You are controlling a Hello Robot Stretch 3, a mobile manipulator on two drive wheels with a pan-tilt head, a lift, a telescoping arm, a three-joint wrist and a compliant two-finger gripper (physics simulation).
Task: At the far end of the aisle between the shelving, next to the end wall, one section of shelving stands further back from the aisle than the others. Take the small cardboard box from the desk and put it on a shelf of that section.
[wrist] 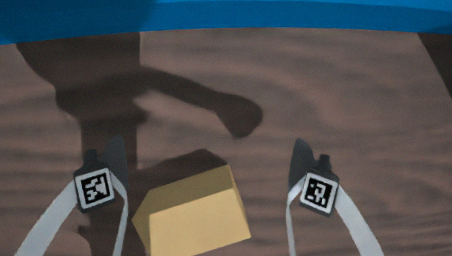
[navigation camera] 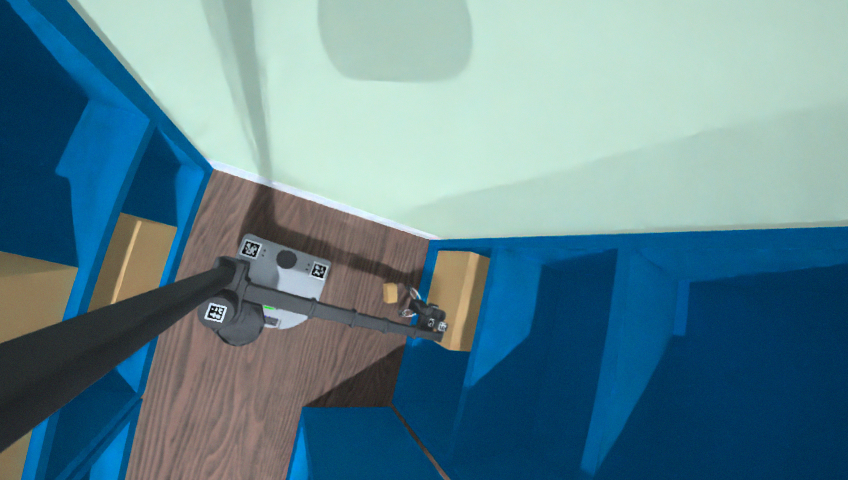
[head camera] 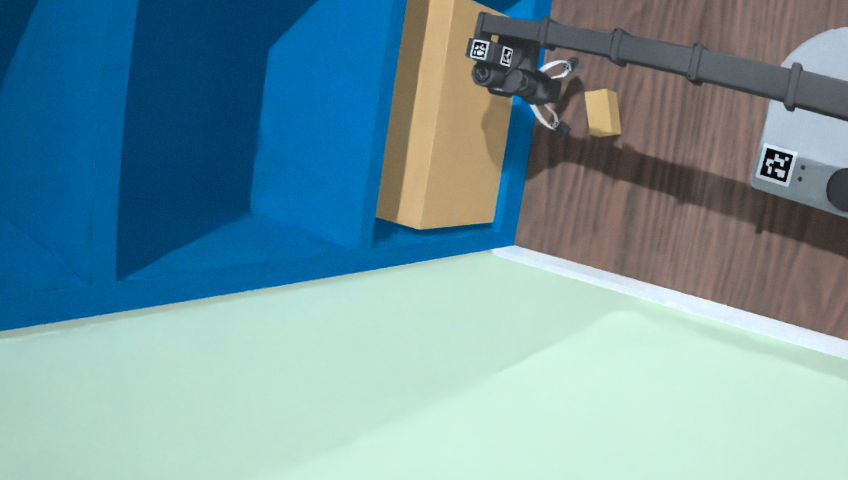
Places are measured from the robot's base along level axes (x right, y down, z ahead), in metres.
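Pixels of known places: gripper, between the fingertips: (wrist: 209,156) (navigation camera: 403,299) (head camera: 570,98); robot's base, origin of its link: (navigation camera: 286,258) (head camera: 846,188).
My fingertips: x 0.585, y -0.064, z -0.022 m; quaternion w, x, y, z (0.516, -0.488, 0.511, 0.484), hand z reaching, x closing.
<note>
For each thing: its top centre in the pictures, then the offset to it from my fingertips. "spot": a spot on its surface instead.
- small cardboard box, centre of its top: (wrist: 191,229) (head camera: 598,111) (navigation camera: 392,293) dx -0.067, dy +0.004, dz +0.013 m
- large cardboard box, centre of its top: (head camera: 377,102) (navigation camera: 483,304) dx +0.267, dy -0.282, dz +0.094 m
- nearer blue section, a spot on its surface: (navigation camera: 363,440) spot: dx -0.078, dy -0.191, dz -0.598 m
The small cardboard box (head camera: 602,113) (navigation camera: 389,292) (wrist: 200,225) lies on the wooden floor near the foot of the set-back blue shelving section (head camera: 114,178) (navigation camera: 605,356) (wrist: 300,17), which adjoins the end wall. My gripper (head camera: 566,96) (navigation camera: 405,300) (wrist: 209,156) is open and empty, with the arm extended toward that section. It hangs above the floor, close to the box in the head view. In the wrist view the box shows below, between the lines of the two fingers, nearer the left one; its lower part is cut off. The desk does not show.
A large cardboard box (head camera: 458,142) (navigation camera: 452,297) sits on the section's lowest shelf, partly under my wrist. The pale end wall (head camera: 416,386) (navigation camera: 535,118) borders the floor. A nearer blue section (navigation camera: 363,440) projects into the aisle. Opposite shelving (navigation camera: 193,205) stands beside my base (navigation camera: 291,282).
</note>
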